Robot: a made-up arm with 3 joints.
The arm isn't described. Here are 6 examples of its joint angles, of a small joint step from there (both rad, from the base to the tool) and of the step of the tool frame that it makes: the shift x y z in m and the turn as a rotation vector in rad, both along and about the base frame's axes.
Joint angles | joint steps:
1: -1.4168 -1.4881 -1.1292 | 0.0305 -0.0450 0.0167
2: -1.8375 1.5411 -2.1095 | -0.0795 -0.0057 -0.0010
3: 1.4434 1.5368 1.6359 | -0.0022 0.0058 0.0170
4: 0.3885 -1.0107 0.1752 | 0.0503 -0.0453 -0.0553
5: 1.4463 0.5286 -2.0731 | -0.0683 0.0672 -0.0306
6: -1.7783 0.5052 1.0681 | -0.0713 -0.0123 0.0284
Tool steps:
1: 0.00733 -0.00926 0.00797 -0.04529 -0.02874 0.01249
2: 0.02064 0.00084 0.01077 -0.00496 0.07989 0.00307
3: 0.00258 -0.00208 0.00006 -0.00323 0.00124 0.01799
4: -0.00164 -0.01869 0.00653 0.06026 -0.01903 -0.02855
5: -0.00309 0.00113 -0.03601 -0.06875 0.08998 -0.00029
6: 0.00595 -0.00043 -0.00470 -0.01571 0.04712 -0.00909
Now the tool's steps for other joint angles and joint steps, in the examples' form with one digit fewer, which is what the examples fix.
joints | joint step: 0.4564 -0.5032 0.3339 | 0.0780 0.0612 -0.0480
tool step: -0.0116 0.0069 0.0075 -0.0048 -0.0390 0.0644
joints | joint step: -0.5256 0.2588 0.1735 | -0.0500 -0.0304 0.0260
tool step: 0.0047 -0.0032 -0.0052 -0.0127 0.0267 -0.0282
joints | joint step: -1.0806 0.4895 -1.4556 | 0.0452 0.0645 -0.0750
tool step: -0.0136 0.0052 0.0106 0.0420 0.0159 0.0607
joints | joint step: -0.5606 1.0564 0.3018 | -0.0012 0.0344 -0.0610
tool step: -0.0017 0.0053 -0.0006 -0.0238 0.0283 0.0578
